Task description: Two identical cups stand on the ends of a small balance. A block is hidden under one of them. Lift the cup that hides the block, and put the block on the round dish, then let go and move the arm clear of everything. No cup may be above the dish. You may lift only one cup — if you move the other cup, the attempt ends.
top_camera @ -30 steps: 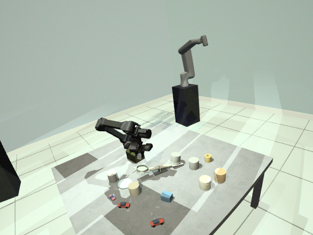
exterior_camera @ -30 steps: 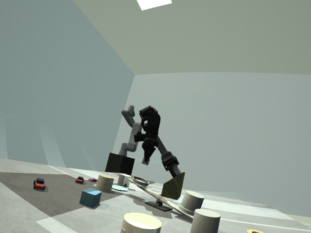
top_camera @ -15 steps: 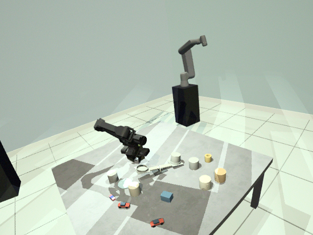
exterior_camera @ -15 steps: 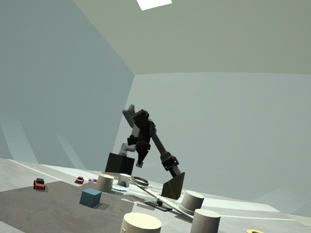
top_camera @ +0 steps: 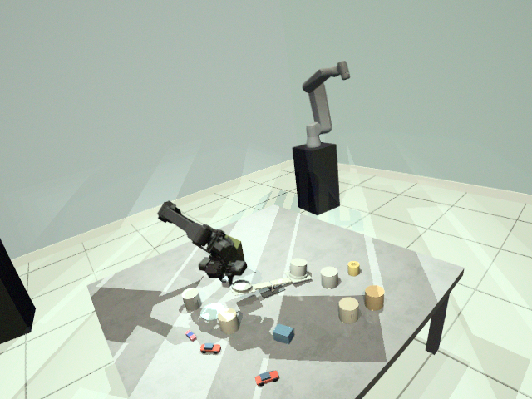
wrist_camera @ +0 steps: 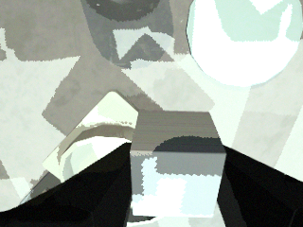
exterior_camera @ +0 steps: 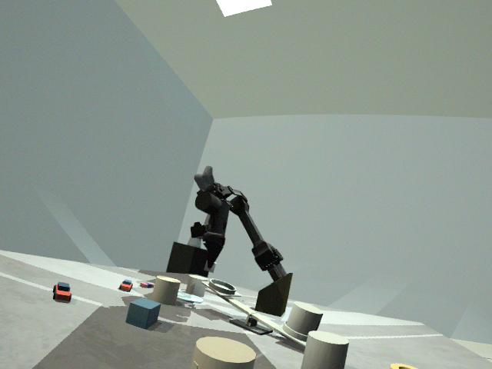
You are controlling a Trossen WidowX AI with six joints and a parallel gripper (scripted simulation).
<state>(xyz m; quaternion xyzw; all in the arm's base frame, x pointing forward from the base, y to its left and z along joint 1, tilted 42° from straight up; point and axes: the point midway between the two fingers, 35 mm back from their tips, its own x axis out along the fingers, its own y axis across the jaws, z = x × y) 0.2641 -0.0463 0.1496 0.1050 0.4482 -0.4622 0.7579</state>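
Now: gripper tip 12 cm above the round dish, 8 cm to the left of it and 3 cm past it. Also, from my gripper tip: blue cube: 27 cm ahead, 10 cm below, 7 cm to the left; then grey block: right at my gripper tip; then small balance: 18 cm to the left, 8 cm below, 1 cm ahead.
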